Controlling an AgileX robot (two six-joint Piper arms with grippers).
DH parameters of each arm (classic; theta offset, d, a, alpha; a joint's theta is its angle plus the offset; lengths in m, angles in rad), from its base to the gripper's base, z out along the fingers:
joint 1: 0 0.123 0 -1.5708
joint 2: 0.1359 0 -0.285 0
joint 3: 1.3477 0 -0.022 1.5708
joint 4: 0 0.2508 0 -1.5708
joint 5: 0 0 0.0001 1.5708
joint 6: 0 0.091 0 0
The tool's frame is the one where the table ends.
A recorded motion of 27 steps. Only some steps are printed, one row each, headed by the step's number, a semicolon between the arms.
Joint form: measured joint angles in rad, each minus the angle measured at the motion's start. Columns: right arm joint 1, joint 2, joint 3, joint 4, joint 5, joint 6; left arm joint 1, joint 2, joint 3, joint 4, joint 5, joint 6.
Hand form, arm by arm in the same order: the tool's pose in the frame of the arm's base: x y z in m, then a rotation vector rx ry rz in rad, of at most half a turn. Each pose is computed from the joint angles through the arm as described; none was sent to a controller.
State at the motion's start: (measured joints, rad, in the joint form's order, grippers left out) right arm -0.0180 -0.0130 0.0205 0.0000 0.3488 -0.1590; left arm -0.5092 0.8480 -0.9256 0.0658 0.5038 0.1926
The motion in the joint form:
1: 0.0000 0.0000 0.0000 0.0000 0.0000 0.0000; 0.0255 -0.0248 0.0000 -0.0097 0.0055 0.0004
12: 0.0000 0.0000 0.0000 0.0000 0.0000 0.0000; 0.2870 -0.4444 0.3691 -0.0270 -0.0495 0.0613
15: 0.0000 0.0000 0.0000 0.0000 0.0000 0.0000; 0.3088 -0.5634 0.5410 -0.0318 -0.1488 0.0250
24: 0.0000 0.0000 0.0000 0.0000 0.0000 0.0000; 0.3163 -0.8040 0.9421 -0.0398 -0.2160 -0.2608
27: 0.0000 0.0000 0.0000 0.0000 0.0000 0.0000; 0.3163 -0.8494 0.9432 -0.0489 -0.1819 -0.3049
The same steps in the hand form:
1: 0.0531 -0.0010 0.1755 -0.1297 1.8371 -0.1240; 0.1471 -0.0745 0.3966 0.6541 1.7754 -0.1392
12: 0.0531 -0.0010 0.1755 -0.1297 1.8371 -0.1240; 0.0811 -0.0167 0.3310 0.4393 1.7302 0.0631
15: 0.0531 -0.0010 0.1755 -0.1297 1.8371 -0.1240; 0.0706 -0.0132 0.2924 0.3793 1.6967 0.0463
24: 0.0531 -0.0010 0.1755 -0.1297 1.8371 -0.1240; 0.0567 -0.0104 0.1791 0.1320 1.8300 -0.1593
27: 0.0531 -0.0010 0.1755 -0.1297 1.8371 -0.1240; 0.0534 -0.0099 0.1783 0.0844 1.8242 -0.1994

